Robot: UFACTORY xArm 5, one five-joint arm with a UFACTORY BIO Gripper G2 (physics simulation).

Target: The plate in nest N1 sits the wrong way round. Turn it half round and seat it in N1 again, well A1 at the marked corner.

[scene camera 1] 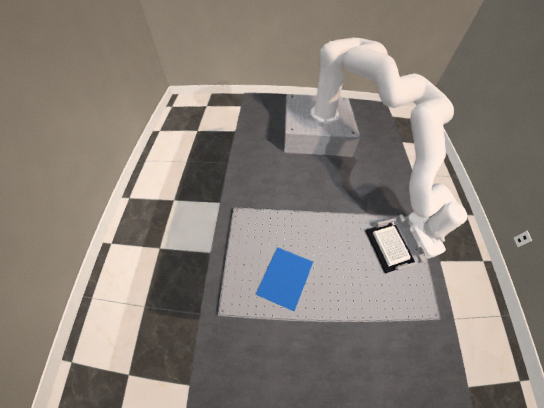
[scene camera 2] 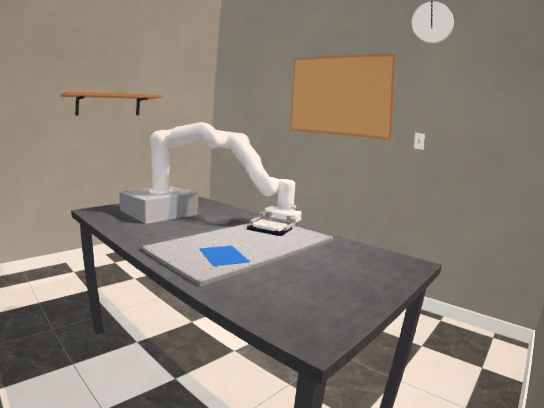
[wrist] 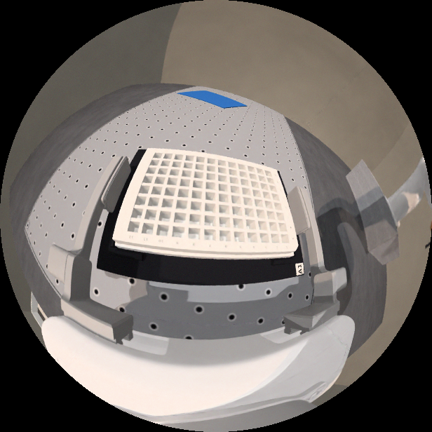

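The white well plate [scene camera 1: 392,246] [scene camera 2: 270,226] [wrist: 210,200] lies in the black nest N1 [scene camera 1: 381,253] [scene camera 2: 265,231] [wrist: 200,270] and looks level. In the wrist view the faint column numbers run along its near edge, high numbers at the left. Its low-number end is at the right, by the nest's A1 label [wrist: 299,269]. The row letters are too small to read. My gripper [scene camera 1: 395,245] [scene camera 2: 271,224] [wrist: 208,197] is open, with one finger beside each short side of the plate and a gap to both. The plate's underside is hidden.
The nest stands on a grey perforated board [scene camera 1: 340,295] [scene camera 2: 185,265] [wrist: 165,130], near its right end in scene camera 1. A flat blue rectangle [scene camera 1: 285,279] [scene camera 2: 225,255] [wrist: 215,99] lies on the board's other half. The arm's grey base block [scene camera 1: 320,144] [scene camera 2: 150,207] stands behind.
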